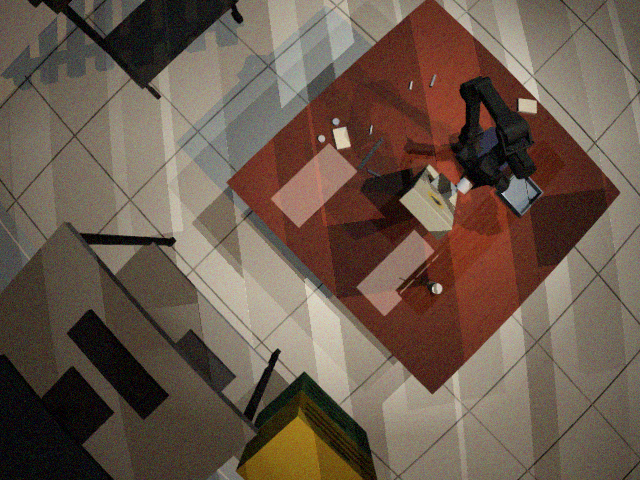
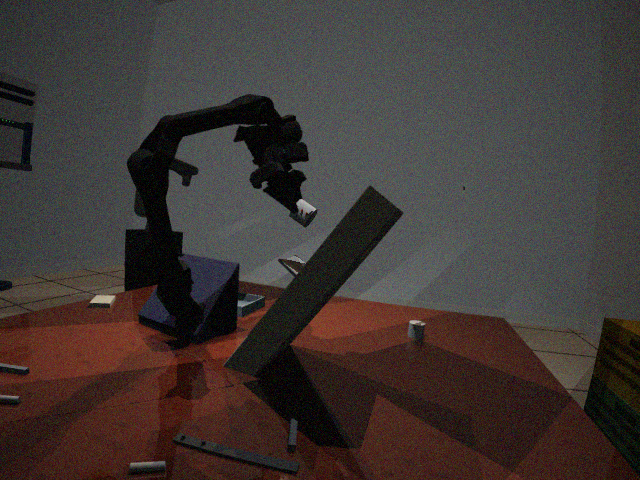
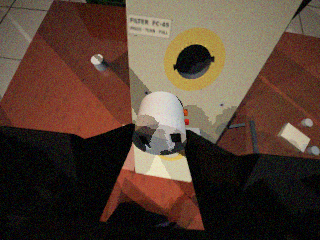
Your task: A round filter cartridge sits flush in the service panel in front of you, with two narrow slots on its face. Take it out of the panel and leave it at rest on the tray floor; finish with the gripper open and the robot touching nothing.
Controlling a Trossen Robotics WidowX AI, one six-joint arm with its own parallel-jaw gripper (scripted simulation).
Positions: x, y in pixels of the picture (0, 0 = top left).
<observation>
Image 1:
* my gripper: 465, 183
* cream service panel: 422, 199
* grey-blue tray: 522, 193
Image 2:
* my gripper: 300, 212
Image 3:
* my gripper: 159, 131
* round white filter cartridge: 160, 129
</observation>
